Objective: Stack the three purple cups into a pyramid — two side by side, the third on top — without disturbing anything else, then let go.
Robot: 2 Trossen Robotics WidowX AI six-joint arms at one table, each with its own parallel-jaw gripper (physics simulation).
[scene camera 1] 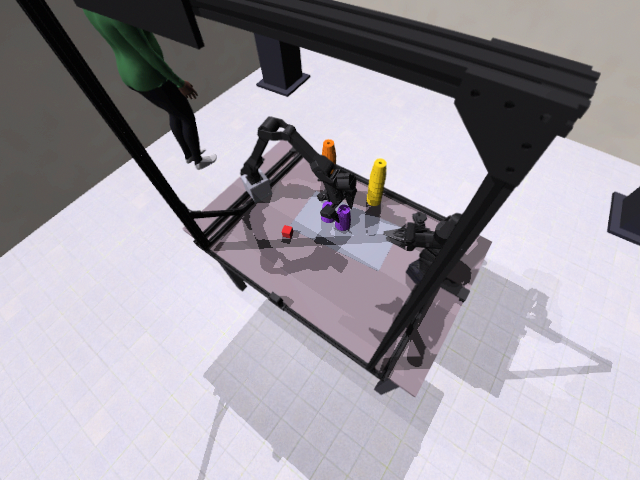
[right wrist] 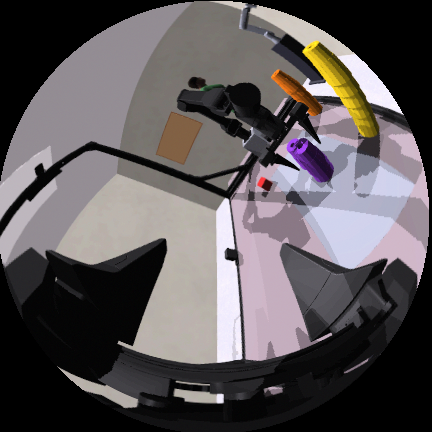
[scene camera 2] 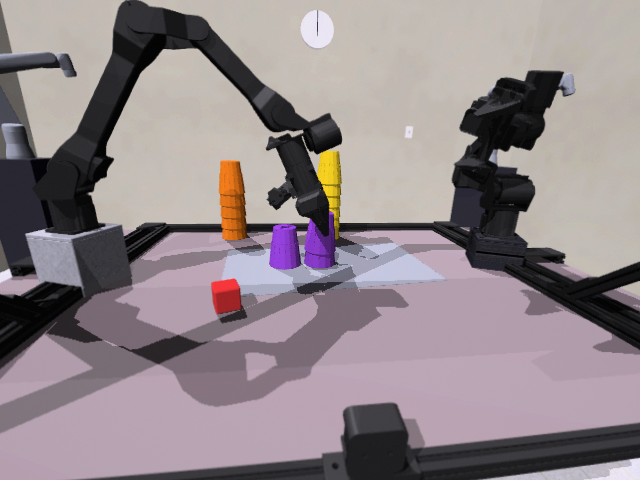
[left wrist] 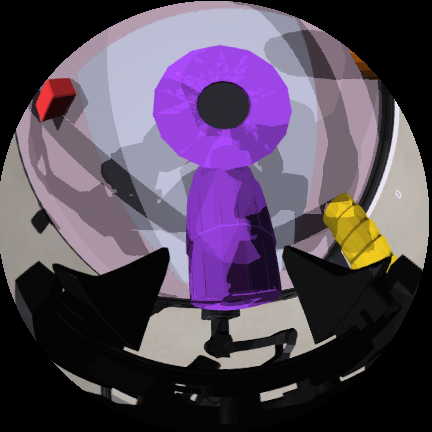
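Observation:
A single upside-down purple cup stands on the pale blue mat. Close beside it, to the right in scene camera 2, two nested upside-down purple cups stand as one taller stack; a seam shows low on it. My left gripper is open, tilted downward, with its fingers on either side of the nested pair's upper part. My right gripper is open and empty, away from the cups at the right in scene camera 1.
An orange cup stack and a taller yellow stack stand at the back in scene camera 2. A red cube lies in front of the mat, at left.

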